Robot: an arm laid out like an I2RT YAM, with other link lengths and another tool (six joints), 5 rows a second.
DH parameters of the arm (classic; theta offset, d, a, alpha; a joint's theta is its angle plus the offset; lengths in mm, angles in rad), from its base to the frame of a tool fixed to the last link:
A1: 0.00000 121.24 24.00 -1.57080
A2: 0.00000 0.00 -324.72 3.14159
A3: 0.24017 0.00 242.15 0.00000
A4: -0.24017 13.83 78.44 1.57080
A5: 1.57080 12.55 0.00 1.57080
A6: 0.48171 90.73 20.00 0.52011
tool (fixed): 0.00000 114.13 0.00 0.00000
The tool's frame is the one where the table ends.
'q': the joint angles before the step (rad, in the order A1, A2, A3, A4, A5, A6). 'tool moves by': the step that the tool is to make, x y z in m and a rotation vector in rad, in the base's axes. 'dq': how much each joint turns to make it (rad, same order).
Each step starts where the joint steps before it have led.
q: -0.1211 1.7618 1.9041 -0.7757 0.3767 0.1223
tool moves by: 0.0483 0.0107 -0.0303 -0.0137 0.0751 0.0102
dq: 0.0397 0.1713 0.1577 -0.0605 0.0363 0.0018
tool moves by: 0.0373 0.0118 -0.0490 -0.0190 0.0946 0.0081
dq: 0.0344 0.1457 0.0798 -0.0272 0.0362 -0.0003
